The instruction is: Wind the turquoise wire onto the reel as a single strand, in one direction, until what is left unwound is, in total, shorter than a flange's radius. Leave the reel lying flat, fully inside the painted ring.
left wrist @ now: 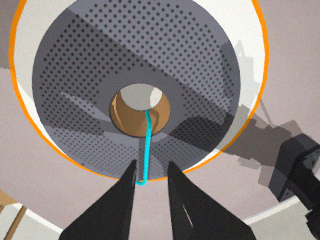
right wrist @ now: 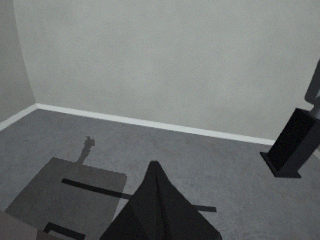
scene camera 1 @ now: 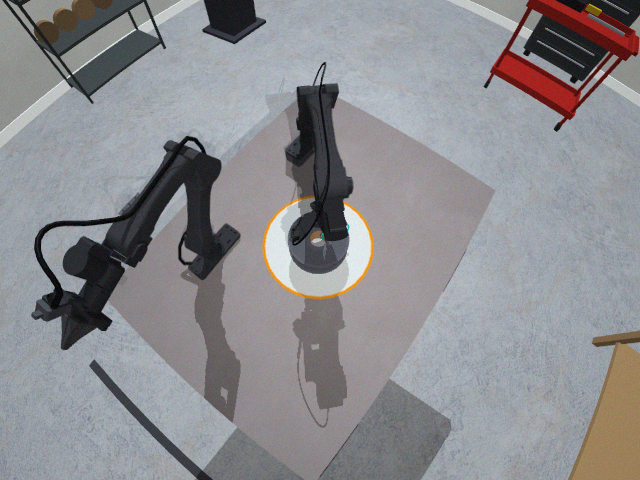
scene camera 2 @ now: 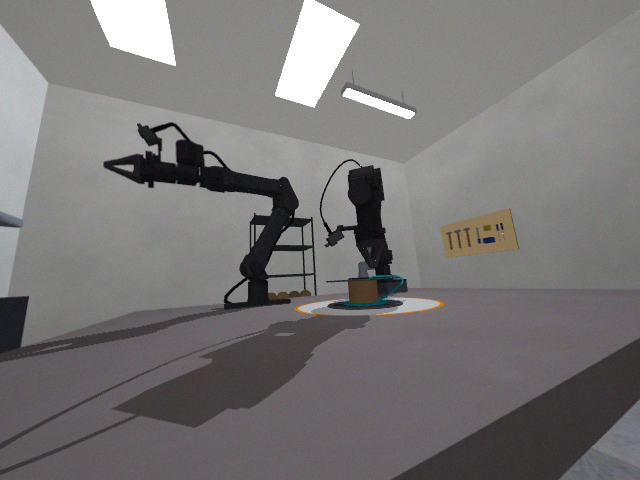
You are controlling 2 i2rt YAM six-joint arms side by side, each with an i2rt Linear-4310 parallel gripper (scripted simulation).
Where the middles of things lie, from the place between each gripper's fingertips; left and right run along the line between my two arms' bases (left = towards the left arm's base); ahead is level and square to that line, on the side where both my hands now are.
Labels:
The reel (scene camera 2: 361, 291) is 7 cm below my left hand (scene camera 2: 373, 268), 4 cm to the right of it and 1 cm behind it.
Now: the reel 210 mm ahead of my right hand (scene camera 1: 63, 349), 600 mm to the left of it and 350 mm below it.

